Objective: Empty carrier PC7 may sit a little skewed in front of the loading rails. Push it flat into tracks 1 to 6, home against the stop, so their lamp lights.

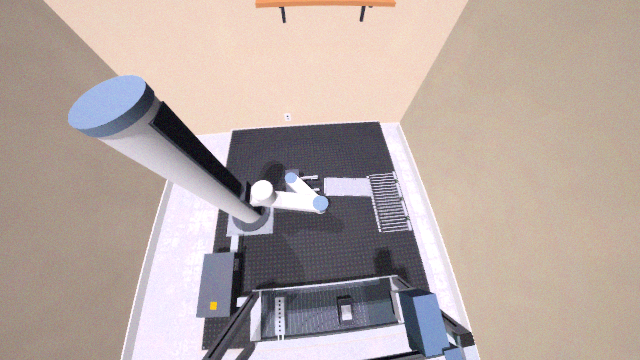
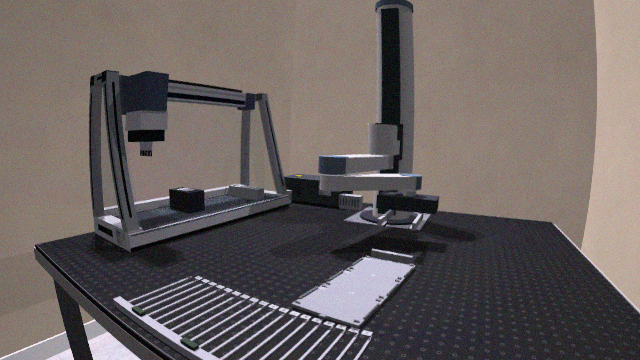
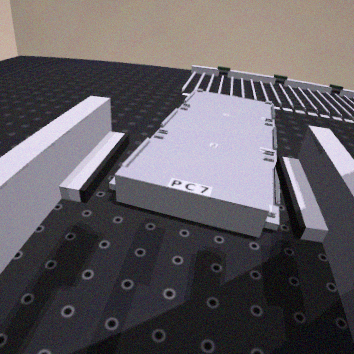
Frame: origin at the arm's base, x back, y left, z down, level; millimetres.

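Where they show: gripper, fingertip midpoint: [image 1: 318, 183] [image 2: 396, 224] [image 3: 203, 131]; arm's base at its link origin: [image 1: 251, 212] [image 2: 390, 220].
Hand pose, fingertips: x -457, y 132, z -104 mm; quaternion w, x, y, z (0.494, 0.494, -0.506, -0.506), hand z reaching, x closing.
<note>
Things, the pixels of their top centre, and the offset from my fingertips. "spot": a spot on its surface instead.
- Carrier PC7 at its top centre: [image 3: 222, 114] [image 2: 364, 274] [image 1: 347, 185] dz +62, dx -201, dy -9 mm
- dark block at a spot on its surface: [image 2: 187, 200] spot: dz -1, dx -108, dy -659 mm
- dark grey box at a spot on its surface: [image 2: 310, 189] spot: dz +21, dx +492, dy -519 mm
Carrier PC7 [image 1: 347, 187] [image 2: 357, 287] [image 3: 215, 160] is a flat pale grey tray on the dark table. Its far short edge is at the near ends of the loading rails [image 1: 374, 202] [image 2: 198, 278], at the end of the row farthest from the gantry. The stop bar [image 2: 160, 328] [image 3: 250, 74] lies well beyond it across bare rail lengths and bears dark green parts. My gripper [image 1: 317, 183] [image 2: 399, 226] [image 3: 203, 131] is shut and empty, its two fingers still apart. It hangs above the table behind the carrier's PC7-labelled end. Exact skew is hard to tell.
A gantry frame [image 1: 325, 286] [image 2: 210, 230] with a dark block [image 1: 345, 310] [image 2: 187, 200] on its deck stands at one side. A dark grey box [image 1: 216, 282] [image 2: 310, 189] stands near the arm's column [image 1: 200, 170] [image 2: 395, 65].
</note>
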